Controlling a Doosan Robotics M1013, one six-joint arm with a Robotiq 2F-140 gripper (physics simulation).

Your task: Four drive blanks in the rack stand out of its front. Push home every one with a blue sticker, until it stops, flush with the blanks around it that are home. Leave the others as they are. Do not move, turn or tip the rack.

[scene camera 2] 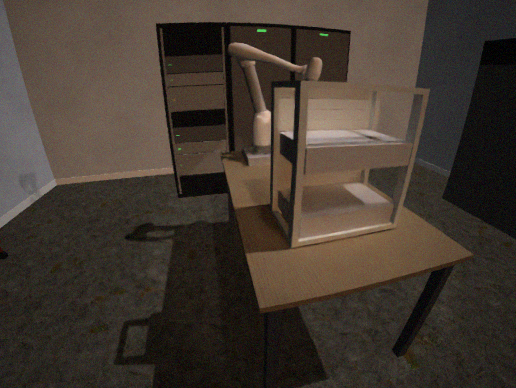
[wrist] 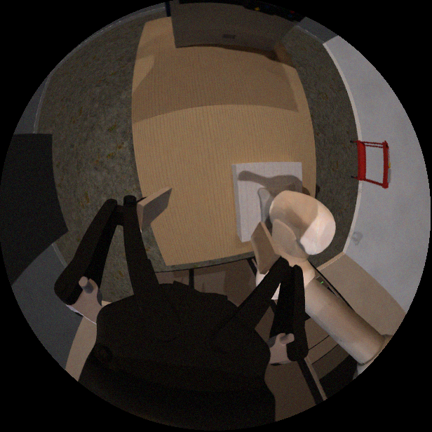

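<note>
The rack [scene camera 2: 345,234] stands upright on the table, an open pale frame with an upper unit [scene camera 2: 357,157] and a lower unit [scene camera 2: 345,217]. Its dark narrow side is seen at a steep angle, so the drive blanks and blue stickers cannot be made out. In the wrist view, a grey-brown boxy part of the rack [wrist: 200,30] shows at the top, across the table. My gripper [wrist: 212,213] is open and empty, its two pads wide apart, well away from the rack. In the scene view the gripper is hidden behind the rack's upper part.
The wooden table [scene camera 2: 350,270] [wrist: 200,140] runs from the rack to the arm's base plate [wrist: 245,220]. The arm [scene camera 2: 254,87] [wrist: 340,317] stands beyond the rack. Dark cabinets [scene camera 2: 200,95] stand behind it. A red frame-like object [wrist: 361,160] shows at the right.
</note>
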